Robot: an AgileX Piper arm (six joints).
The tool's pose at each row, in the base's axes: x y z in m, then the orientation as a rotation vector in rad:
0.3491 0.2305 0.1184 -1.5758 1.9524 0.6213
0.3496 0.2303 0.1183 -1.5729 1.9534 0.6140
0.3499 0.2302 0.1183 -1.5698 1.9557 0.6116
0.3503 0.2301 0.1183 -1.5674 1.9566 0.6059
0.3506 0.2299 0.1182 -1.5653 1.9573 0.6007
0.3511 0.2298 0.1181 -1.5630 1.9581 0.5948
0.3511 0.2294 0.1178 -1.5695 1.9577 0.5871
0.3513 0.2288 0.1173 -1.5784 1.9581 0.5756
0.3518 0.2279 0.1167 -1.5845 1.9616 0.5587
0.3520 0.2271 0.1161 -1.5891 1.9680 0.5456
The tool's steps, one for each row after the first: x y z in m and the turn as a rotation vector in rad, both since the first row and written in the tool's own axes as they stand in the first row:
0.0001 -0.0005 0.0000 0.0060 0.0012 0.0000
0.0002 -0.0008 0.0000 0.0087 0.0018 0.0020
0.0002 -0.0013 0.0000 0.0135 0.0028 0.0022
0.0003 -0.0016 -0.0001 0.0178 0.0037 0.0022
0.0004 -0.0021 0.0000 0.0227 0.0047 0.0021
0.0009 -0.0022 0.0000 0.0245 0.0102 -0.0028
0.0016 -0.0025 0.0000 0.0274 0.0188 -0.0092
0.0026 -0.0032 -0.0001 0.0346 0.0295 -0.0139
0.0035 -0.0036 -0.0002 0.0394 0.0402 -0.0153

